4 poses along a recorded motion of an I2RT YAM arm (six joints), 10 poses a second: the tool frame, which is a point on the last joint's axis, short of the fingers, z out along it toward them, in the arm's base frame.
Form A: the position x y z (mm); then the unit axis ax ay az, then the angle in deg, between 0 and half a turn.
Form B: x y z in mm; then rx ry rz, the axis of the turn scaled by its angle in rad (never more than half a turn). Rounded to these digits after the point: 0 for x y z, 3 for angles.
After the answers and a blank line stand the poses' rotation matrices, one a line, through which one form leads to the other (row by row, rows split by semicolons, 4 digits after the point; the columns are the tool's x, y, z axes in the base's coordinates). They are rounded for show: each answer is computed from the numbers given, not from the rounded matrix.
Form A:
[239, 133, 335, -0.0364, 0.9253, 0.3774, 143.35]
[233, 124, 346, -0.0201, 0.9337, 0.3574, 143.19]
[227, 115, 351, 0.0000, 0.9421, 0.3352, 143.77]
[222, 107, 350, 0.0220, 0.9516, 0.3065, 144.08]
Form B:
[239, 133, 335, -0.091, 2.315, 0.944]
[233, 124, 346, -0.050, 2.334, 0.893]
[227, 115, 351, 0.000, 2.364, 0.841]
[222, 107, 350, 0.055, 2.393, 0.771]

-0.7999 -0.2860 0.5276; 0.1646 0.7409 0.6511; -0.5771 0.6077 -0.5456
-0.7999 -0.2479 0.5465; 0.1804 0.7693 0.6130; -0.5724 0.5889 -0.5706
-0.8067 -0.1981 0.5568; 0.1981 0.7970 0.5706; -0.5568 0.5706 -0.6036
-0.8090 -0.1419 0.5705; 0.2177 0.8291 0.5150; -0.5461 0.5408 -0.6398

